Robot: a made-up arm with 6 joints.
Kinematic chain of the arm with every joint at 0, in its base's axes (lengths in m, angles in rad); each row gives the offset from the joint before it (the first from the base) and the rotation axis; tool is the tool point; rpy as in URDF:
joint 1: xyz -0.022 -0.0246 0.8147 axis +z
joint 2: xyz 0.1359 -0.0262 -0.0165 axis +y
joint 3: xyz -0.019 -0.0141 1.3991 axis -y
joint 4: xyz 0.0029 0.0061 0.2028 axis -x
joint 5: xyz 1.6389 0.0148 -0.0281 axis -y
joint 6: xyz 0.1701 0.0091 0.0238 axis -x
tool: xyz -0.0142 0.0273 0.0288 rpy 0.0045 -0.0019 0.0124
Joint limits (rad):
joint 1: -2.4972..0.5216
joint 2: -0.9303..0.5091
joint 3: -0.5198..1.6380
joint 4: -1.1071..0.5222
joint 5: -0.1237..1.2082
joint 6: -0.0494..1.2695
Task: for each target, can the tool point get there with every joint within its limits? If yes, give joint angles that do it. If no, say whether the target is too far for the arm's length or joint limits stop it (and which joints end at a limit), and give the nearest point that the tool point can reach.
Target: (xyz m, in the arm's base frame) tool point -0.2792 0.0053 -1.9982
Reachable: no: joint limits stop it (at a limit: joint 1, joint 2, joint 3, joint 4, joint 5, joint 6) | nearest point -1.4997 -1.1310 0.5603 | short by 3.054 m
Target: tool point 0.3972 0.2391 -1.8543
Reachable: no: joint limits stop it (at a limit: joint 1, joint 2, joint 3, joint 4, joint 5, joint 6) | nearest point 1.5801 0.8925 0.5603 | short by 2.767 m
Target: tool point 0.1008 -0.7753 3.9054
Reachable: yes | joints -1.4015 0.0178 1.0995 -0.9176 -0.0194 0.3715
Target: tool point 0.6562 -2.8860 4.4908
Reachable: no: too far | nearest point 0.4382 -1.9662 3.4032 | short by 1.441 m
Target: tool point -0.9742 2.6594 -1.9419
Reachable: no: too far | nearest point 1.5815 0.9201 0.5693 | short by 3.983 m
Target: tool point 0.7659 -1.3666 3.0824
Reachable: yes | joints -1.0529 -0.0949 0.2870 -0.1506 0.1260 0.3763
